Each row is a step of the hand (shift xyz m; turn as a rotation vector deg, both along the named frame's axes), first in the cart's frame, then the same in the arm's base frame.
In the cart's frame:
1: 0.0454 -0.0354 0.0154 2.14 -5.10 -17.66
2: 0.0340 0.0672 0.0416 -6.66 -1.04 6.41
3: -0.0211 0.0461 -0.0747 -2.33 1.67 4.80
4: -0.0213 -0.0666 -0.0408 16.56 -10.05 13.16
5: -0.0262 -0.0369 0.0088 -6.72 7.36 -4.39
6: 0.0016 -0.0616 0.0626 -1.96 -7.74 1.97
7: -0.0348 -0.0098 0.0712 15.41 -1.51 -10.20
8: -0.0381 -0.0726 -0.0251 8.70 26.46 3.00
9: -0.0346 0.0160 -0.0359 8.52 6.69 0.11
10: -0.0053 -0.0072 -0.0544 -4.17 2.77 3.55
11: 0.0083 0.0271 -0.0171 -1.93 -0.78 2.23
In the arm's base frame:
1: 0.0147 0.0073 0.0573 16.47 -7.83 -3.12
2: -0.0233 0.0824 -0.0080 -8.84 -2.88 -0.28
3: 0.0471 -0.0030 -0.0770 -5.44 1.25 -0.35
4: 0.0293 -0.0739 0.0152 -1.26 7.08 22.29
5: -0.0178 -0.0401 0.0141 -0.61 -0.21 -10.87
6: -0.0458 -0.0240 0.0710 -1.96 -6.19 5.05
7: -0.0775 -0.0065 0.0183 16.94 5.28 5.38
8: 0.0078 -0.0838 0.0167 -0.43 25.41 -11.79
9: 0.0102 -0.0210 -0.0469 3.81 10.13 0.37
10: 0.0436 -0.0254 -0.0223 -5.47 0.52 -2.72
11: 0.0162 0.0194 -0.0214 -2.83 -1.07 0.41

